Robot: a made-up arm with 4 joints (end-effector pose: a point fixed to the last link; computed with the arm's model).
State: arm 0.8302 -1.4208 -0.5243 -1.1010
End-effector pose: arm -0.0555 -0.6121 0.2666 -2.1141 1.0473 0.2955
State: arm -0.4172 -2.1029 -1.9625 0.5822
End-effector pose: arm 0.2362 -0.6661 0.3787 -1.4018 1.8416 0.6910
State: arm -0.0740 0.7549 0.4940 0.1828
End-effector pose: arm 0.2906 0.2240 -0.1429 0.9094 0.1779 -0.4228
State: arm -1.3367 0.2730 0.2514 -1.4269
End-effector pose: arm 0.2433 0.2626 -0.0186 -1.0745 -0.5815 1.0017
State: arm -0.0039 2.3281 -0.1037 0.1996
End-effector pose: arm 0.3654 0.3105 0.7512 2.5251 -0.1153 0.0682
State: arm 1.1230 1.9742 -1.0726 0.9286
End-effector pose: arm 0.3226 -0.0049 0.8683 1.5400 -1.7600 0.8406
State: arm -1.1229 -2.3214 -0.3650 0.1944
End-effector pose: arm 0.6491 0.0886 0.6571 -2.0980 -0.7974 0.7722
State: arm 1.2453 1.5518 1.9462 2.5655
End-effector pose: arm 0.2318 -0.0325 0.0675 -0.3879 1.4071 0.9899
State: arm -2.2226 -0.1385 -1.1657 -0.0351
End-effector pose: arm -0.2566 0.1387 -0.2166 0.1679 0.1524 -2.8845
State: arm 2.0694 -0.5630 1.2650 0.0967
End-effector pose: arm -0.5595 0.1875 0.0262 0.7771 -0.1866 2.8723
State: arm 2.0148 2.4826 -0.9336 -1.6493
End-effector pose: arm -0.1917 -0.3211 0.6969 -0.3849 -1.4038 -2.1847
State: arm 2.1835 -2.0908 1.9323 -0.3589
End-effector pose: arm -0.2605 0.3625 0.7636 2.0455 -0.4734 1.0621
